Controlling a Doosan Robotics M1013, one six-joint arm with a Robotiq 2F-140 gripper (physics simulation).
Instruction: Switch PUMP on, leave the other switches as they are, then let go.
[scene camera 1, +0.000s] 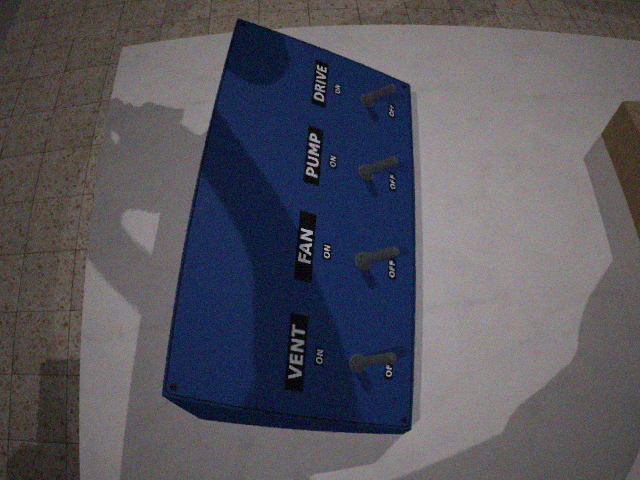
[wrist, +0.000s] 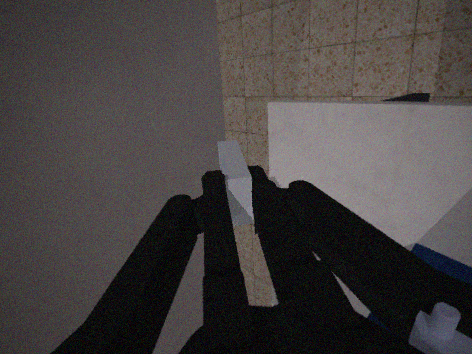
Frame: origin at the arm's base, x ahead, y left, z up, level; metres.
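Seen in the pictures: gripper, fingertip midpoint: (wrist: 228, 158).
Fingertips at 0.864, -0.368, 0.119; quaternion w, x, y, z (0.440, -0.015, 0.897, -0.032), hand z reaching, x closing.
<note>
Offsets run from my fingertips to a thing's middle, as dx, dy, dz. Level surfaces: height alone.
The blue switch panel {-0.195, +0.403, -0.163} (scene camera 1: 242, 320) (wrist: 442, 262) lies on the white table in the scene view; a corner strip shows at the wrist view's right. The PUMP switch {-0.290, +0.352, -0.114} (scene camera 1: 382, 166), second from the top, has its grey lever toward OFF. The DRIVE switch {-0.300, +0.232, -0.114} (scene camera 1: 381, 95), FAN switch {-0.279, +0.471, -0.114} (scene camera 1: 379, 256) and VENT switch {-0.268, +0.591, -0.114} (scene camera 1: 376, 360) levers also point to OFF. My gripper (wrist: 228, 158) is shut and empty, its pale fingertips together, off to the side of the panel. It does not show in the scene view, where an arm-like shadow crosses the panel.
The white table {dz -0.227} (scene camera 1: 491, 206) (wrist: 350, 150) extends around the panel, with tiled floor (scene camera 1: 46, 206) (wrist: 320, 45) beyond it. A tan block (scene camera 1: 628, 139) stands at the scene view's right edge. A large grey surface (wrist: 100, 100) fills the wrist view's left. A pale knobbed part (wrist: 440, 325) shows lower right.
</note>
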